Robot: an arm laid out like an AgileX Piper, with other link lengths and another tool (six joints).
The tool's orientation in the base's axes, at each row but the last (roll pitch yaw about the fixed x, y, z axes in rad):
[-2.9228 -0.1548 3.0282]
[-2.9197 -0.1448 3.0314]
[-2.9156 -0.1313 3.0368]
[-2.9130 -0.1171 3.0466]
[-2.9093 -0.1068 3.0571]
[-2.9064 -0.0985 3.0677]
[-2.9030 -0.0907 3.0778]
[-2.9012 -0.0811 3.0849]
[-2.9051 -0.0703 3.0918]
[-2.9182 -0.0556 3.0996]
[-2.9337 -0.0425 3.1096]
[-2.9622 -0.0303 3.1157]
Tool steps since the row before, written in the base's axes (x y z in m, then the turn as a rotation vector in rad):
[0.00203 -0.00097 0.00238 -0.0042 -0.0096 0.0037]
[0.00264 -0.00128 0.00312 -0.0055 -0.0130 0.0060]
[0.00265 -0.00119 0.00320 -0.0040 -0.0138 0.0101]
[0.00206 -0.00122 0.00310 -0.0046 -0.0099 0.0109]
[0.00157 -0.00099 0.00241 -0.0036 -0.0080 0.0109]
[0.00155 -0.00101 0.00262 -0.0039 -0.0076 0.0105]
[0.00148 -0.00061 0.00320 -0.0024 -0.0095 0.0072]
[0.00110 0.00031 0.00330 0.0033 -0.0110 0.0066]
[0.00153 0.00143 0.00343 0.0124 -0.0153 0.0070]
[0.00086 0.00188 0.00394 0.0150 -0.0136 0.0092]
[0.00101 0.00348 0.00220 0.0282 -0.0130 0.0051]
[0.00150 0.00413 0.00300 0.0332 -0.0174 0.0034]
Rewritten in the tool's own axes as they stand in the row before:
[-0.00173 -0.00130 -0.00246 0.0036 -0.0105 -0.0009]
[-0.00229 -0.00173 -0.00318 0.0049 -0.0144 -0.0022]
[-0.00232 -0.00168 -0.00324 0.0038 -0.0160 -0.0063]
[-0.00179 -0.00175 -0.00301 0.0049 -0.0124 -0.0078]
[-0.00138 -0.00142 -0.00231 0.0041 -0.0105 -0.0083]
[-0.00135 -0.00151 -0.00248 0.0043 -0.0100 -0.0080]
[-0.00122 -0.00129 -0.00311 0.0024 -0.0110 -0.0045]
[-0.00081 -0.00044 -0.00337 -0.0034 -0.0121 -0.0041]
[-0.00121 0.00064 -0.00378 -0.0126 -0.0161 -0.0043]
[-0.00056 0.00099 -0.00430 -0.0150 -0.0149 -0.0069]
[-0.00080 0.00297 -0.00291 -0.0284 -0.0131 -0.0037]
[-0.00130 0.00356 -0.00374 -0.0335 -0.0171 -0.0014]

